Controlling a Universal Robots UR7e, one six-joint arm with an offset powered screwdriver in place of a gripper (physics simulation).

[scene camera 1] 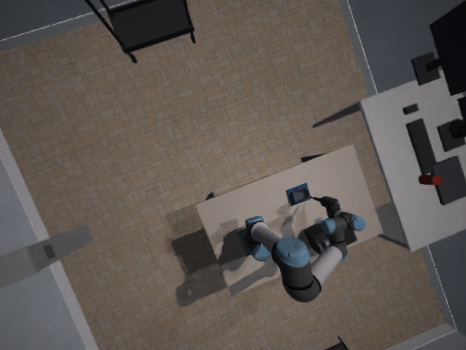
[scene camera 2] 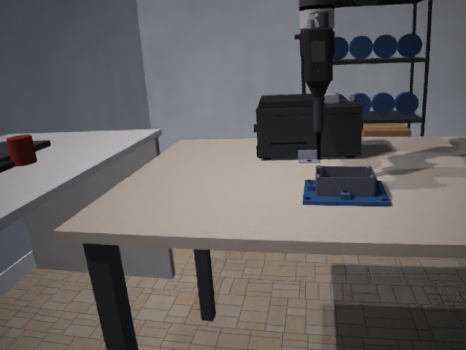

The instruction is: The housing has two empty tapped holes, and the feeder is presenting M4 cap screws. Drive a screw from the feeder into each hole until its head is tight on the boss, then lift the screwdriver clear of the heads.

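The grey open-topped housing (scene camera 1: 299,195) (scene camera 2: 345,184) sits in the blue fixture (scene camera 1: 290,200) (scene camera 2: 325,201) on the table. The black feeder (scene camera 1: 316,238) (scene camera 2: 287,130) stands behind it in scene camera 2. My screwdriver (scene camera 1: 313,198) (scene camera 2: 318,158) points down in scene camera 2, its thin bit in front of the feeder and ending just above the housing's rear left corner in that view. In scene camera 1 its tip appears at the fixture's right edge. Whether the bit carries a screw, and the state of the tapped holes, are too small to tell.
A small light bracket (scene camera 2: 308,156) stands at the feeder's front, left of the bit. The arm's base (scene camera 1: 245,241) is on the table (scene camera 1: 230,210) (scene camera 2: 200,220). A side desk (scene camera 1: 390,135) (scene camera 2: 85,155) bears a red mug (scene camera 1: 430,179) (scene camera 2: 22,150). A rack (scene camera 2: 426,65) stands behind.
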